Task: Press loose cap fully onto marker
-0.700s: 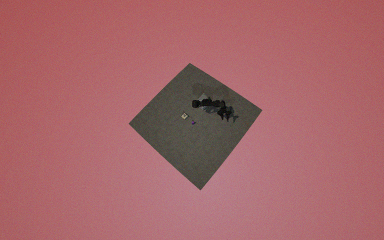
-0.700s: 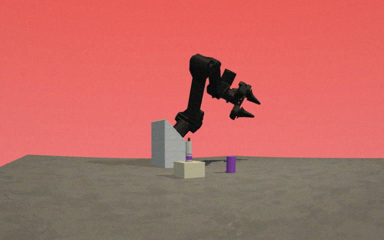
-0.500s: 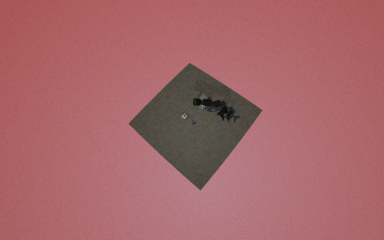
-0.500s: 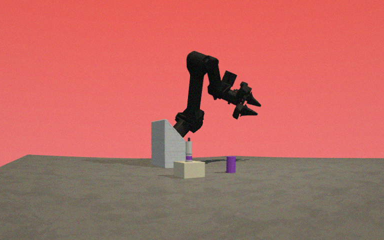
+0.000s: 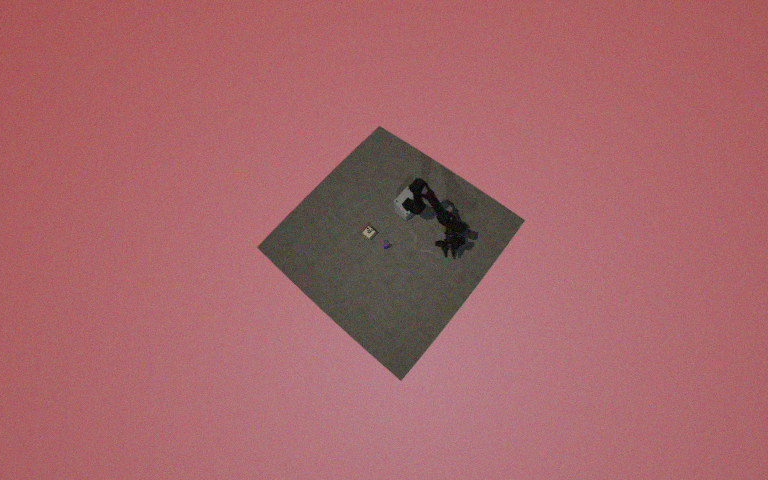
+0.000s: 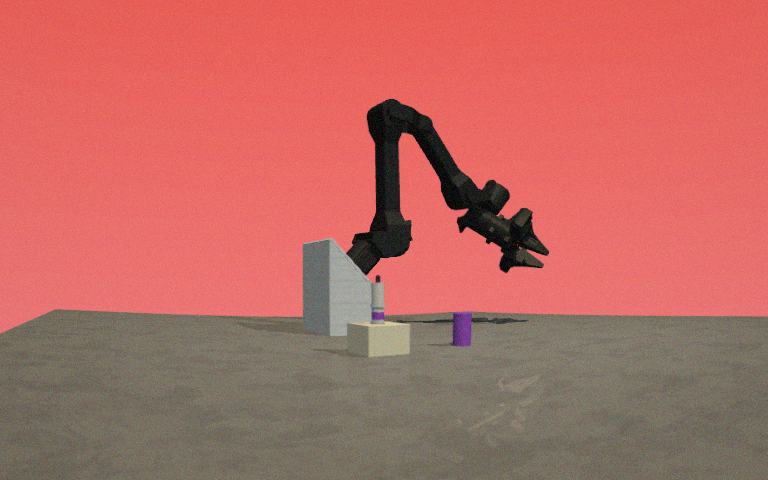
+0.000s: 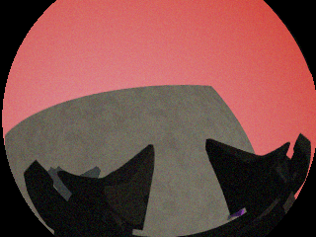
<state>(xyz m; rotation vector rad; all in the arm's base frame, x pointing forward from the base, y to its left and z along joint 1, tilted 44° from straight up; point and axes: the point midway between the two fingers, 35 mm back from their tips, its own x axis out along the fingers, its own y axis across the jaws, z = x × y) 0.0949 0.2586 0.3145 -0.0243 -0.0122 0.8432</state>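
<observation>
Now: the purple cap 160 mm ahead of my gripper tip, 370 mm to the right of it and 110 mm below it. From my gripper tip the other things lie so: cream holder block (160 mm ahead, 520 mm to the right, 120 mm below).
</observation>
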